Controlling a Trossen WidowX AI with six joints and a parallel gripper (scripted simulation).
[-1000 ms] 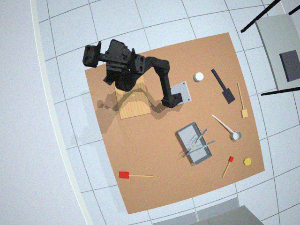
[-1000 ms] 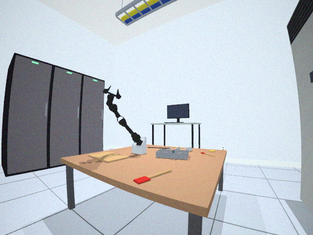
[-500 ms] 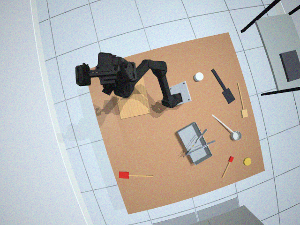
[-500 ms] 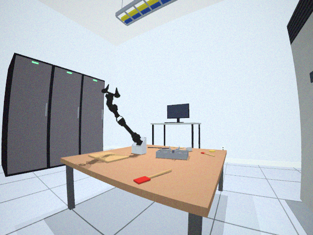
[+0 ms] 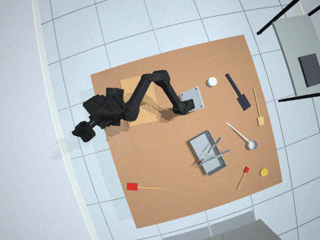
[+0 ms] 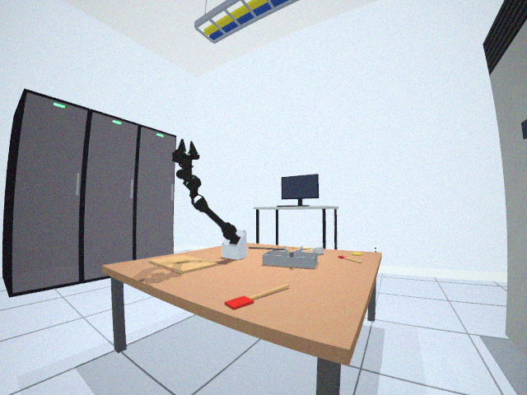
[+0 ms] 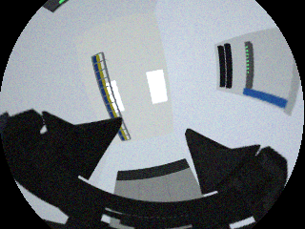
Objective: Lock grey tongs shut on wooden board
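Now: gripper tip 37 cm short of the grey roasting tin, 48 cm to the right of it and 66 cm above it. From my gripper tip the other things lie so: red spatula 51 cm ahead, 8 cm to the right, 68 cm below; then wooden board 14 cm behind, 8 cm to the left, 68 cm below; then white puck 14 cm behind, 64 cm to the left, 67 cm below.
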